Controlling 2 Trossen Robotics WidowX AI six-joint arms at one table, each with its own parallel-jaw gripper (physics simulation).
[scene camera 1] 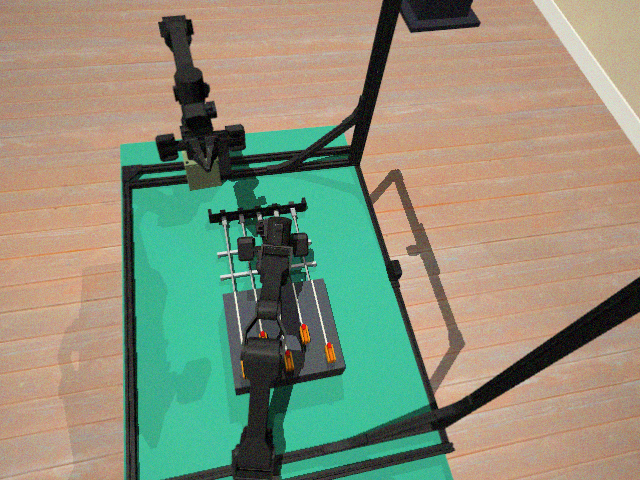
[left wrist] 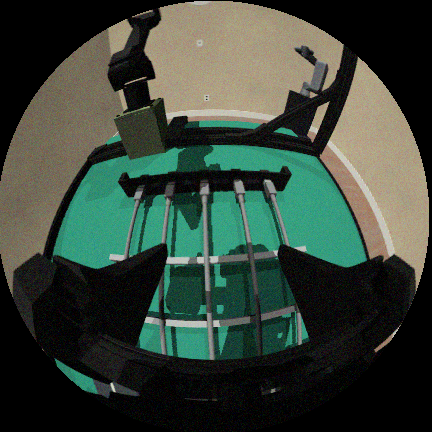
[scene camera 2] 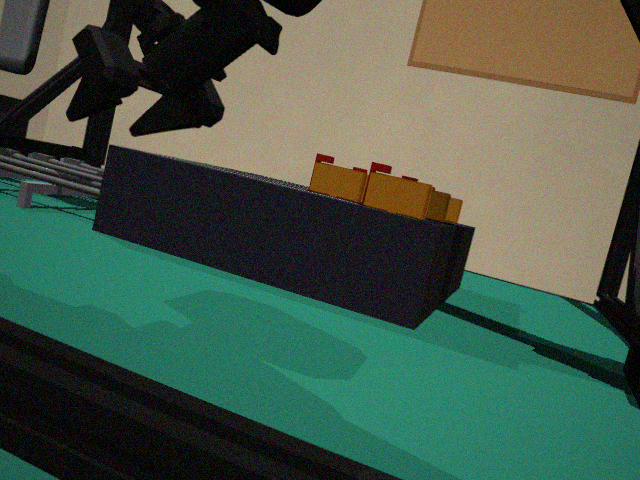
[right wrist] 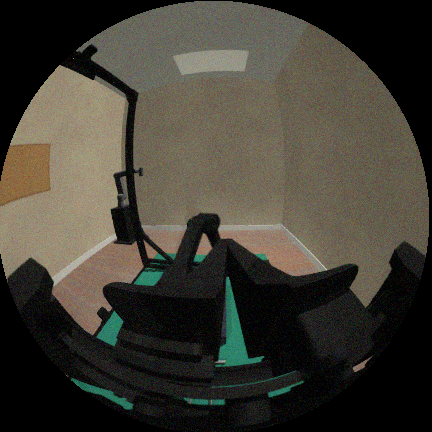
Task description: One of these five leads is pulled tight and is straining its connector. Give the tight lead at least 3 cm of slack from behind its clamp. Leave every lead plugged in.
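Places are measured from the left arm's base along level axes (x ahead, y left, z up), in metres.
Pixels of known places: left gripper, fingertip midpoint: (left wrist: 224, 250) (scene camera 2: 101, 125); right gripper, fingertip midpoint: (scene camera 1: 208, 170) (right wrist: 224, 244); left arm's base, link origin: (scene camera 1: 254, 470); right arm's base, link origin: (left wrist: 139, 105).
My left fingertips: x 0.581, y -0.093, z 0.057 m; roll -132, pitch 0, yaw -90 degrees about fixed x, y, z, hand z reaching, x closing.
Ahead of a thing's pixels: the offset from my left fingertips to its top centre. "spot": to the spot under its first point. Level surfaces: height alone.
Five grey leads {spot: 0.048 m ahead, 0.018 m left, 0.052 m down} (left wrist: 205, 225) run from a black clamp bar (scene camera 1: 218, 216) (left wrist: 282, 177) across two white cross rails {spot: 0.004 m back, 0.130 m left, 0.060 m down} (scene camera 1: 225, 253) (left wrist: 181, 259) to a dark grey board (scene camera 1: 325, 305) (scene camera 2: 270, 238). They end there in orange connectors (scene camera 1: 305, 333) (scene camera 2: 396, 192). My left gripper (scene camera 1: 274, 228) (left wrist: 224, 250) (scene camera 2: 175, 111) is open and empty. It hovers over the middle leads between the rails and the clamp bar. In the left wrist view the middle lead runs straight between its fingers. My right gripper (scene camera 1: 205, 159) (right wrist: 224, 244) is shut on nothing and hangs at the far left corner.
An olive block (scene camera 1: 201, 180) (left wrist: 141, 130) sits under the right gripper at the back frame. A black frame (scene camera 1: 366, 105) with a tall post edges the green mat {0.079 m down} (scene camera 1: 175, 286). The left arm's body hides part of the board and some connectors.
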